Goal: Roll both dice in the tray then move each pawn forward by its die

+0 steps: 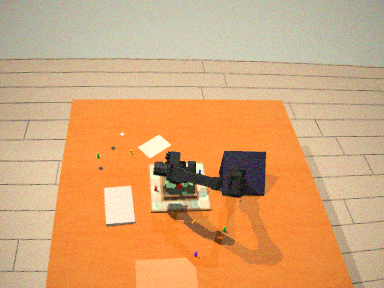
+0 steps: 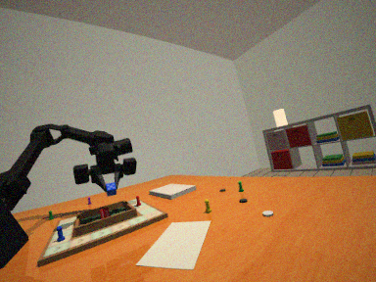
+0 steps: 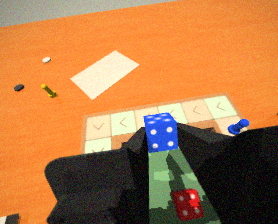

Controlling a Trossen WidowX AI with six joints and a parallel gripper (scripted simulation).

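Now: the red pawn 90 mm to the left of my gripper tip, 80 mm ahead of it and 70 mm below it. Also, from my gripper tip: green tray (90 mm below, 50 mm to the left, 30 mm behind); white card (210 mm to the right, 100 mm below, 100 mm ahead); blue pawn (130 mm behind, 70 mm below, 20 mm to the right).
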